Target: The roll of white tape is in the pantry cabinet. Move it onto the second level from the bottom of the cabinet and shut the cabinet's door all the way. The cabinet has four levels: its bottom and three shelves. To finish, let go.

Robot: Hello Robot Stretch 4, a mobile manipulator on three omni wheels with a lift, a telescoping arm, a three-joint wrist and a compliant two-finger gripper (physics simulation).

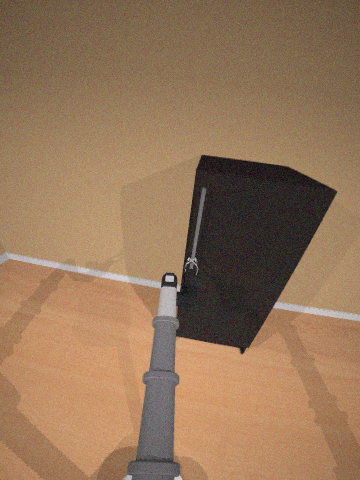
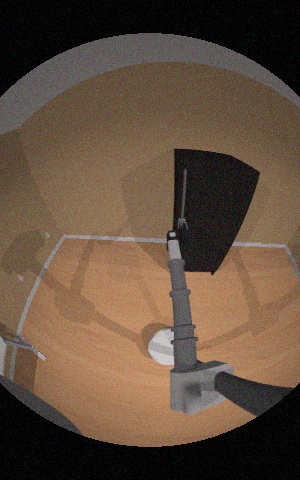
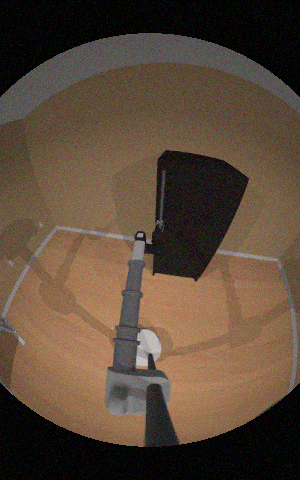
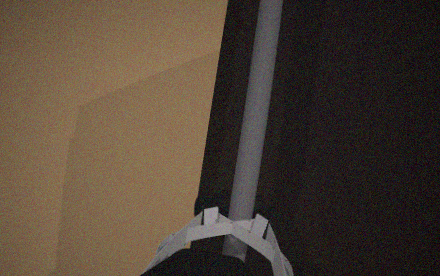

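Seen in the pictures: gripper, fingertip midpoint: (image 1: 193, 253) (image 2: 180, 214) (image 4: 240, 208); robot's base at its link origin: (image 2: 168, 345) (image 3: 140, 345).
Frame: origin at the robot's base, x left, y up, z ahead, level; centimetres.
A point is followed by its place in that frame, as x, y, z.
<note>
The black pantry cabinet (image 1: 255, 225) {-39.0, 116.2, 85.2} (image 2: 217, 210) {-40.3, 100.6, 85.1} (image 3: 202, 215) {-42.6, 101.3, 84.7} (image 4: 360, 125) {-22.0, 104.0, 87.6} stands against the wall. Its door looks closed or nearly so; the dark front hides any narrow gap. A long grey upright handle (image 1: 199, 220) {-12.0, 116.9, 83.8} (image 2: 184, 192) {-12.3, 115.9, 83.8} (image 3: 163, 195) {-13.3, 112.6, 88.7} (image 4: 255, 110) {-11.8, 103.3, 83.8} runs near the front's left edge. My gripper (image 1: 191, 260) {-12.2, 94.7, 88.6} (image 2: 182, 221) (image 3: 159, 223) (image 4: 240, 208) {-12.2, 94.7, 88.6} is at the lower part of this handle, with its fingers drawn in on both sides of the bar, shut on it. The roll of white tape does not show; the cabinet's inside and levels are hidden.
My telescoping arm (image 1: 160, 400) {-0.4, 105.8, 22.2} (image 2: 181, 315) {0.3, 105.8, 17.2} (image 3: 129, 310) {-0.4, 105.8, 19.5} reaches forward to the cabinet's left edge. The wall (image 1: 75, 150) {80.5, 130.6, 162.9} rises behind the cabinet, with a white baseboard (image 1: 90, 271) {89.8, 3.4, 162.9} along the wooden floor (image 1: 250, 425) {-60.2, -2.8, 38.1}. A round white part (image 2: 161, 345) {7.3, 18.7, 1.4} (image 3: 148, 345) {-8.1, 18.7, 2.2} shows beside the arm.
</note>
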